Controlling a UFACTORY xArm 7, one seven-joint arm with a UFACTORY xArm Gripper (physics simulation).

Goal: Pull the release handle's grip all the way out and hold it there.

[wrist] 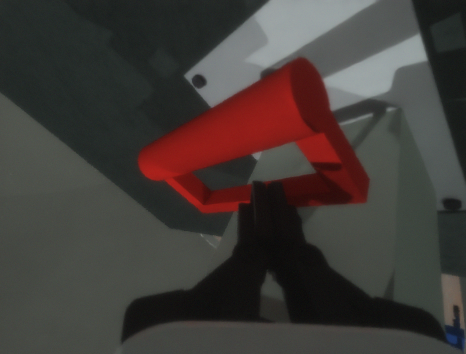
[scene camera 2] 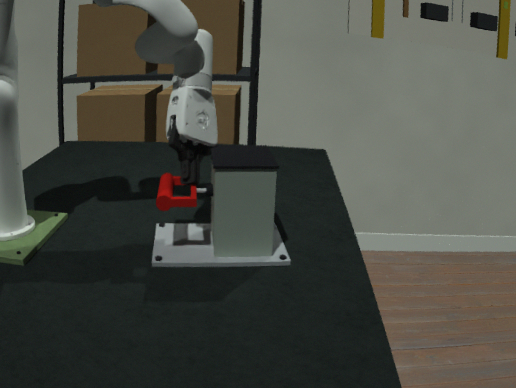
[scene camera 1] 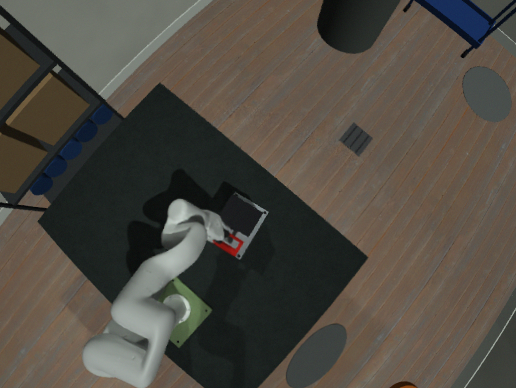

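The red release handle (scene camera 1: 231, 250) (scene camera 2: 165, 193) (wrist: 225, 127) has a thick round grip and a rectangular frame. It stands out from the grey-green housing (scene camera 2: 244, 215) (wrist: 360, 245) on a short pale rod (scene camera 2: 201, 190). The grip is on the side away from the housing. My gripper (scene camera 1: 229, 239) (scene camera 2: 189, 181) (wrist: 263, 200) is shut and empty, its fingertips pressed together. In the wrist view they overlap the frame's rear bar, on the housing side, apart from the round grip. In scene camera 2 they are at the top of the frame. Whether they touch it is unclear.
The housing has a dark top (scene camera 1: 241, 214) (scene camera 2: 245, 157) and stands on a light grey base plate (scene camera 2: 185, 258) (wrist: 225, 72) with bolts at its corners. The arm's green mounting plate (scene camera 1: 199, 311) (scene camera 2: 47, 225) is on the same dark table (scene camera 1: 300, 250) (scene camera 2: 150, 335). A shelf with boxes stands behind.
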